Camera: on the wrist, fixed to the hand. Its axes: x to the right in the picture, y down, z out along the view.
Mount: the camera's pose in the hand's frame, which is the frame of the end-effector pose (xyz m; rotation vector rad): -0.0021 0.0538 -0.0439 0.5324 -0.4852 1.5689
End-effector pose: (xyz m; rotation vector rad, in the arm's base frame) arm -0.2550 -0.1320 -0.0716 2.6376 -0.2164 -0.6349
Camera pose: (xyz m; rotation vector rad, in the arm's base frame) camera -0.2393 -0.1642 -0.0121 1.7087 -2.4394 -0.5727
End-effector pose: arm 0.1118 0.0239 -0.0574 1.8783 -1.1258 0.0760
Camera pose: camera 0.0879 0.0483 0.0031 -0.9228 2.8708 -0.8805
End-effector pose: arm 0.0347 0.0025 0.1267 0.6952 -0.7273 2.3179
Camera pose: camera -0.0129 -0.0061 0.0769 -0.5704 0.5238 -1.8776
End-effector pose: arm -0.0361 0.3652 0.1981 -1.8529 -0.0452 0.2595
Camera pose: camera -0.0348 0.3076 0.1592 -0.8950 1.0616 1.5951
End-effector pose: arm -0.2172 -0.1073 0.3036 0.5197 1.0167 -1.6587
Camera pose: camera -0.1731 -0.0733 0.2620 0.8644 -0.3151 -0.4813
